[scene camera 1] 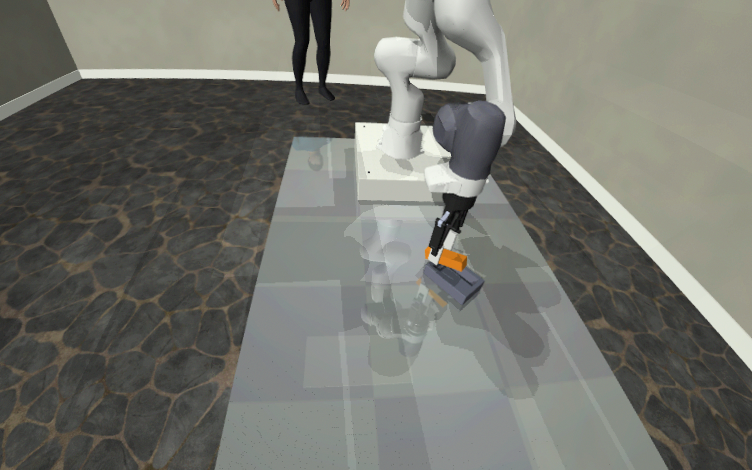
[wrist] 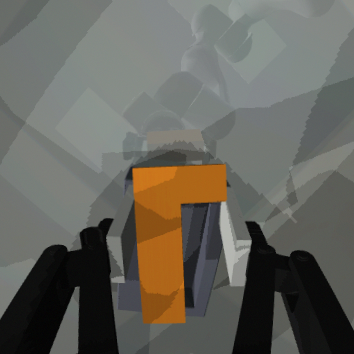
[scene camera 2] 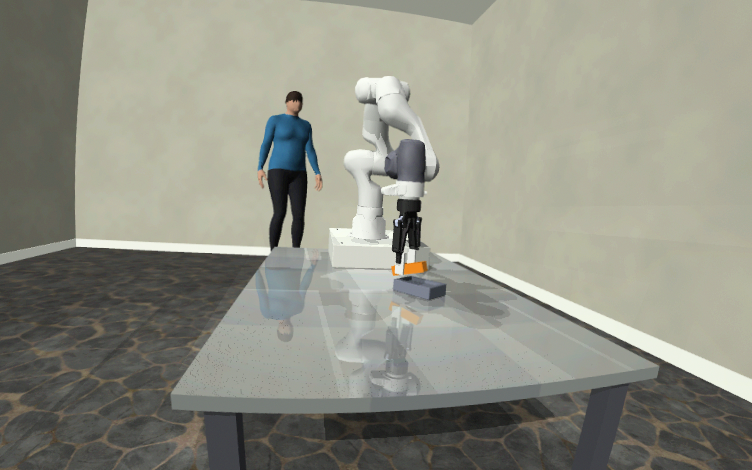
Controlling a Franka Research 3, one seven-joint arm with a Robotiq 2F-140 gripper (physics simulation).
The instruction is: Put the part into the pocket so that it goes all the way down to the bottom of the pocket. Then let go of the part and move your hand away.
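The orange L-shaped part (scene camera 1: 454, 260) (scene camera 2: 415, 268) (wrist: 159, 245) is held between the white finger pads of my gripper (scene camera 1: 443, 251) (scene camera 2: 405, 263) (wrist: 179, 204), which is shut on it. The grey-blue block with the pocket (scene camera 1: 443, 287) (scene camera 2: 413, 288) (wrist: 129, 299) lies on the table below. The part is above the block, with a gap between them in the scene camera 2 view, and looks tilted there, its right end higher. In the wrist view the part overlaps the block and covers much of the pocket; a dark stretch of the pocket shows right of its long leg.
The glossy grey table (scene camera 1: 310, 432) (scene camera 2: 277, 382) shows reflections and shadows of the arm. The white robot base (scene camera 1: 399, 190) (scene camera 2: 354, 256) stands at the table's far end. A person (scene camera 1: 310, 44) (scene camera 2: 288, 144) stands behind the table, to the left of the arm.
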